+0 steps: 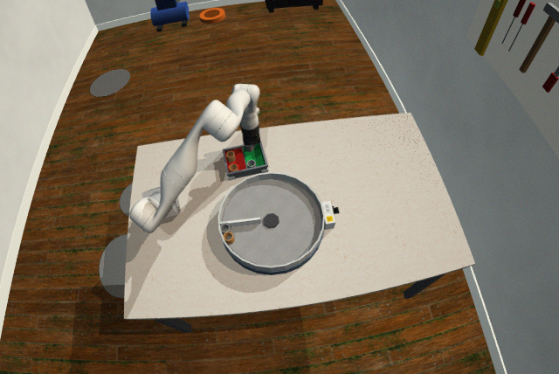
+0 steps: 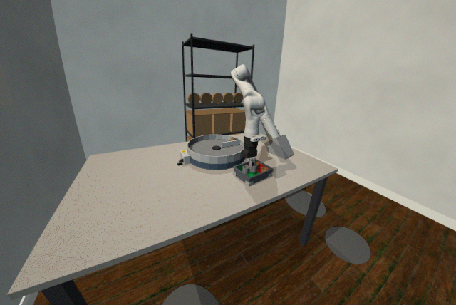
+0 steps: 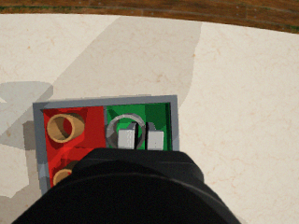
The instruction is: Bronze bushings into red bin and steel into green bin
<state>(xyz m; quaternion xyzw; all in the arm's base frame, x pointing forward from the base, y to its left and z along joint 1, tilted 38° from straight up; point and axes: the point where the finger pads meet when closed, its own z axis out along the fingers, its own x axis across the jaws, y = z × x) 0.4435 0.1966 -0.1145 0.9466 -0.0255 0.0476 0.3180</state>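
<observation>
My gripper is now 50 mm past the bin, 40 mm to the left of it and 70 mm above it. From my hand the other things lie so: grey turntable: 10 mm ahead, 380 mm to the right, 40 mm below.
</observation>
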